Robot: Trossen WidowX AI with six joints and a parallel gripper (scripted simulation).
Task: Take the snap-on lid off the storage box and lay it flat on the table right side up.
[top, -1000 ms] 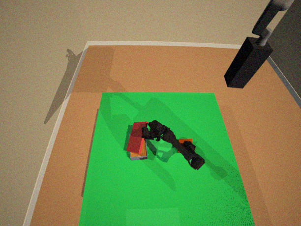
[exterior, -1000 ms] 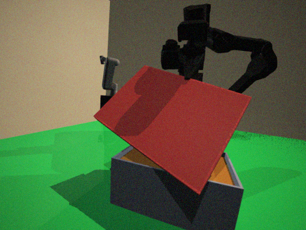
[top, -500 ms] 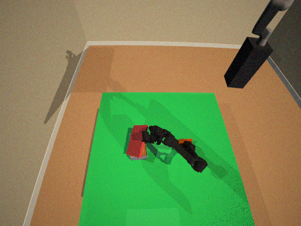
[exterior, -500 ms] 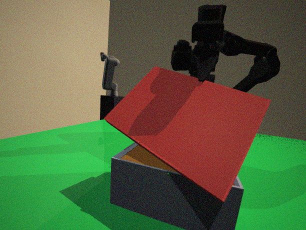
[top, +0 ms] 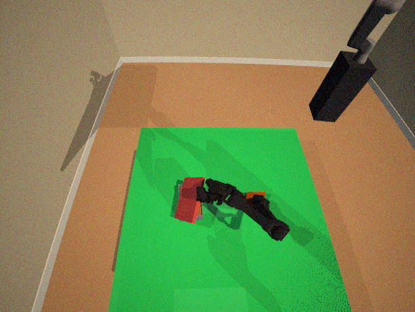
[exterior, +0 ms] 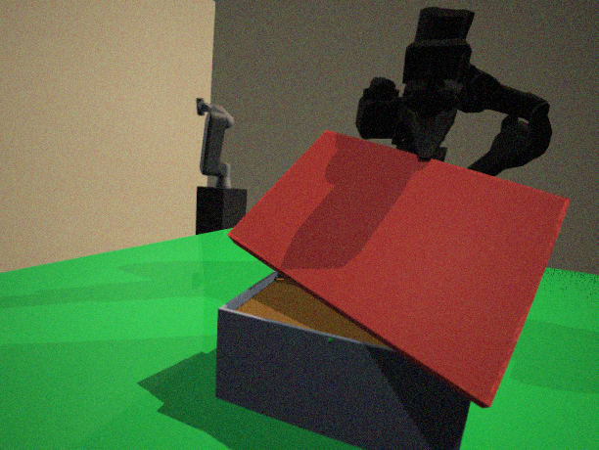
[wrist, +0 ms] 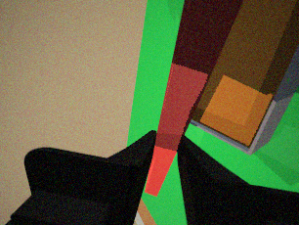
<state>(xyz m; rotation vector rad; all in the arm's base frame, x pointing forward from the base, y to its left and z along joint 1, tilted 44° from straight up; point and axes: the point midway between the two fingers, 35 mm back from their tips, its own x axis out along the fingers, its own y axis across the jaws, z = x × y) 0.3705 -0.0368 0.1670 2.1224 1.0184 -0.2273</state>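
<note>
Now: the red lid 5 cm ahead of my gripper tip, 3 cm to the right of it and 6 cm below it. Round my gripper tip: storage box 5 cm ahead, 5 cm to the right, 19 cm below.
</note>
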